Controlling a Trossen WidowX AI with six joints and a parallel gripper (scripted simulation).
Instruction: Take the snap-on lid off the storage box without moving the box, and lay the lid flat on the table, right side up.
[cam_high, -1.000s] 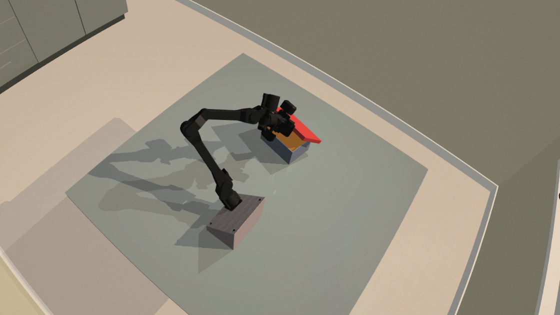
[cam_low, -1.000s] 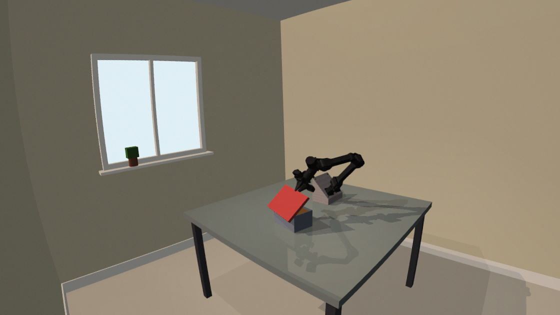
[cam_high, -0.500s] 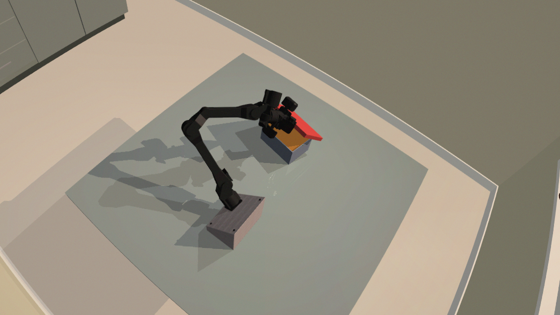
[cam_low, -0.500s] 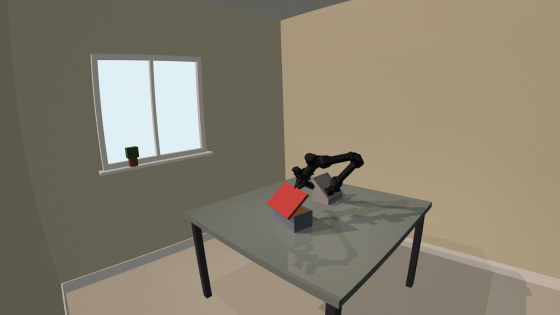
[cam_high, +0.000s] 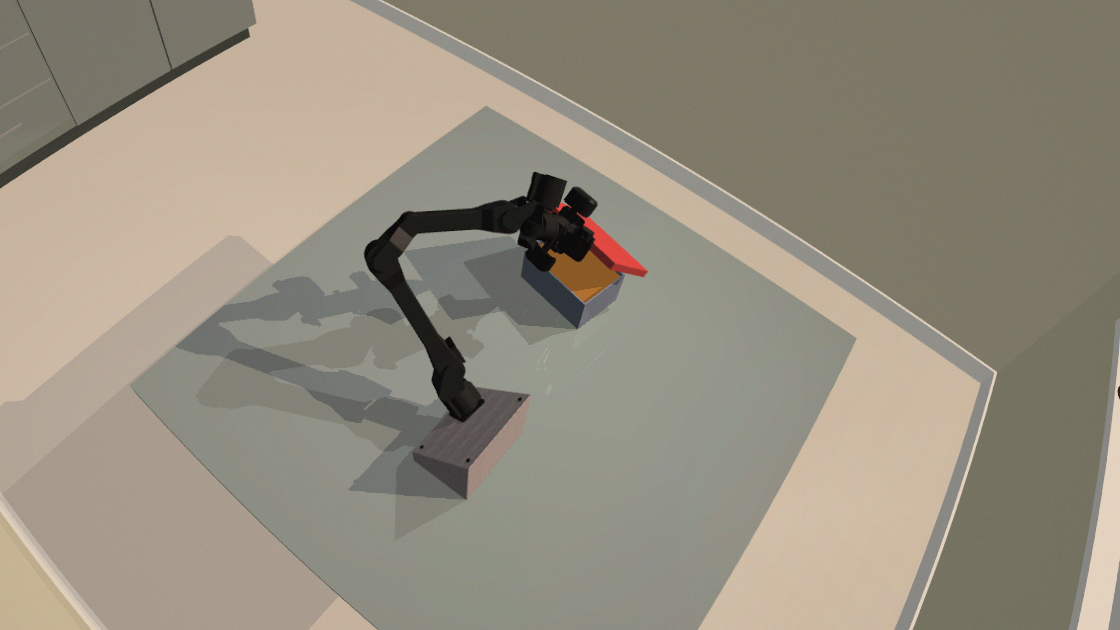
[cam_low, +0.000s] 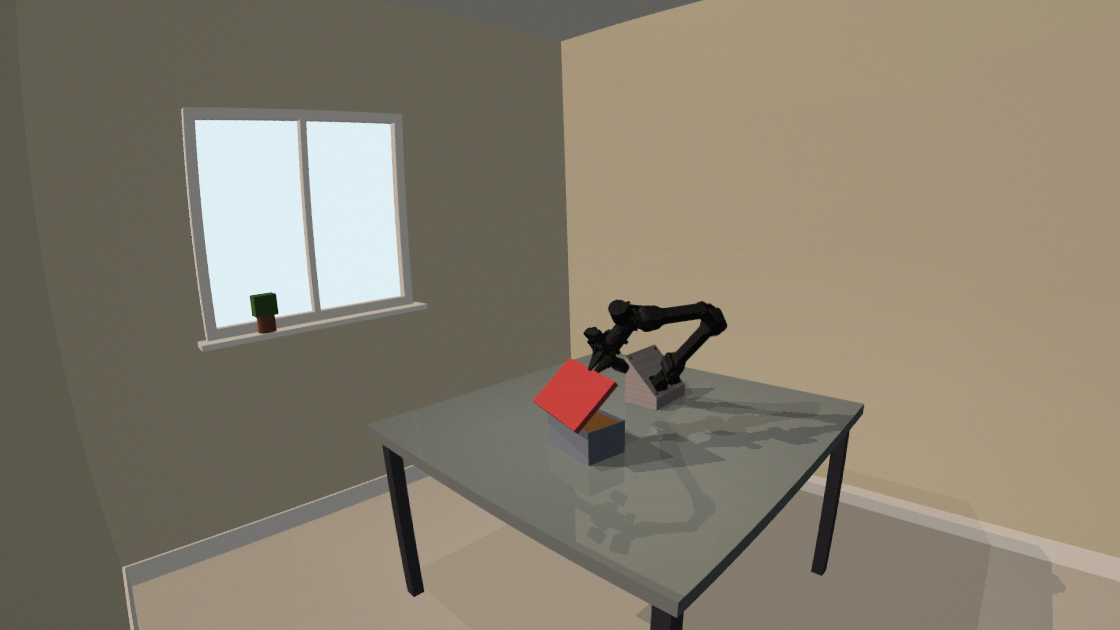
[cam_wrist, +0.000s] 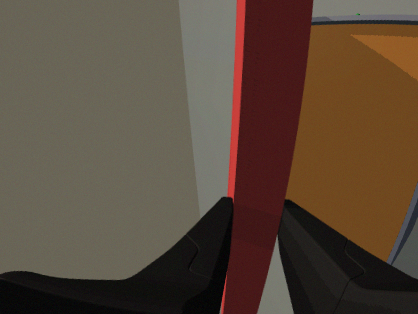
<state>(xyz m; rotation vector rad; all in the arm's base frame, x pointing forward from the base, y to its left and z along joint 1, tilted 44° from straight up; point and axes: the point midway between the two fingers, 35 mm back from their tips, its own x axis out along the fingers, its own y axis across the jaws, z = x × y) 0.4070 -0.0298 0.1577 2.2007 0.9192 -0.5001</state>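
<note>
Now: gripper tip 60 mm short of the red lid, 50 mm above it and 10 mm to the left of it. Also, from my gripper tip: box: 190 mm below, 30 mm ahead.
</note>
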